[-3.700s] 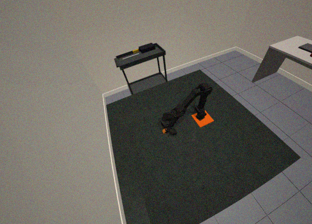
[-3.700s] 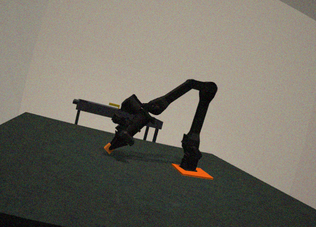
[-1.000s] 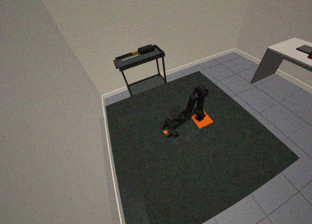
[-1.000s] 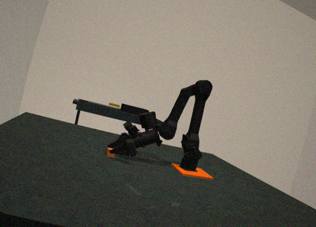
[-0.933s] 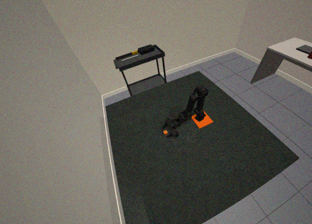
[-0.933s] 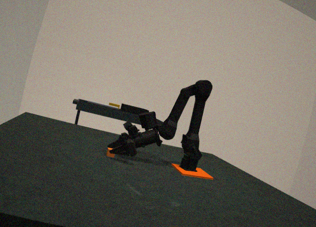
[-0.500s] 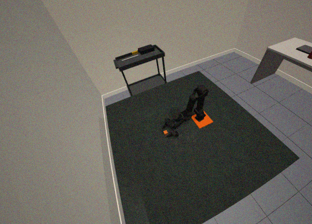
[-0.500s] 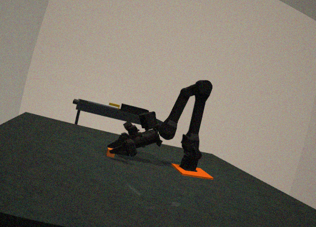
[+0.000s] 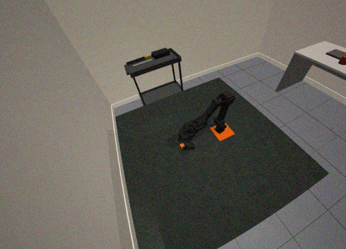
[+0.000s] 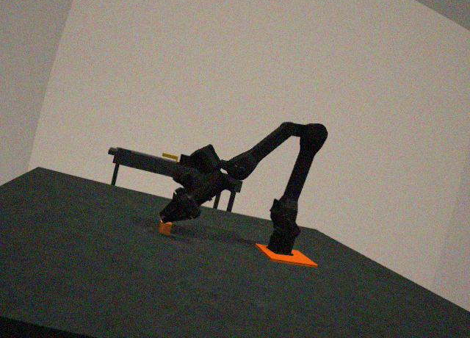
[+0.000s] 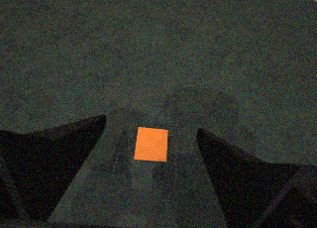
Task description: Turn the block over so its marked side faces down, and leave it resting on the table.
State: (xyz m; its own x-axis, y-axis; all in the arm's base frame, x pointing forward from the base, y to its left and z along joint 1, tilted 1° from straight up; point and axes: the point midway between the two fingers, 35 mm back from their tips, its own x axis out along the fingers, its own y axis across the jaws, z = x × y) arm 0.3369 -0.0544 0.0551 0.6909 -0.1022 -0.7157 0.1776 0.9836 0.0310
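Now: the orange block 20 mm below my gripper tip and 20 mm behind it.
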